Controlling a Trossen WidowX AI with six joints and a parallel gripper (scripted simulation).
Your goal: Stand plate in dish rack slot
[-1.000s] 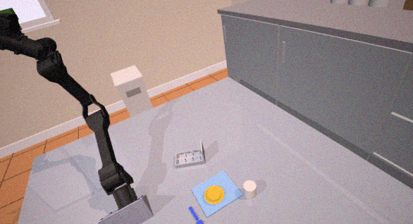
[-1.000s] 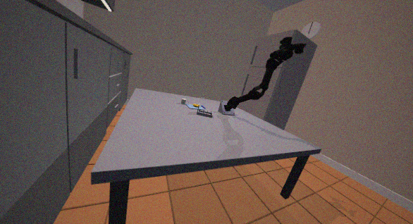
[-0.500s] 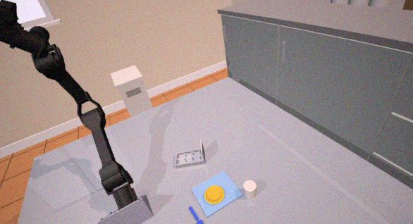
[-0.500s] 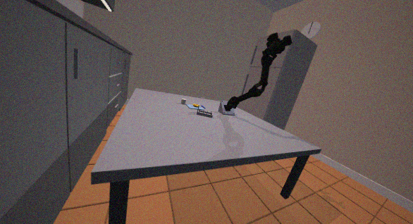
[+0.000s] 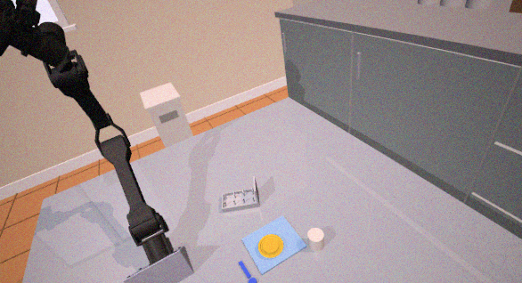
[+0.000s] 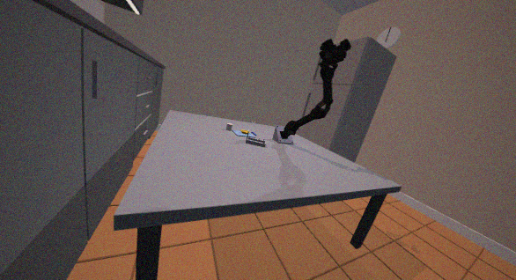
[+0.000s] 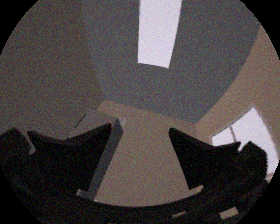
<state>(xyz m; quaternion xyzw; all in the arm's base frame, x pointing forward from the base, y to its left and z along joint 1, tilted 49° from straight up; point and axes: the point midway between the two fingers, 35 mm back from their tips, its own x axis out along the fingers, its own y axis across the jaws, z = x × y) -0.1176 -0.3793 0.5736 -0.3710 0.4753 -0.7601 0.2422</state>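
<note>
Right now the yellow plate is 370 mm ahead of my gripper tip, 310 mm to the right of it and 740 mm below it. Round my gripper tip: blue utensil (270 mm ahead, 330 mm to the right, 750 mm below); white cup (480 mm ahead, 380 mm to the right, 730 mm below); grey dish rack (380 mm ahead, 90 mm to the right, 730 mm below).
</note>
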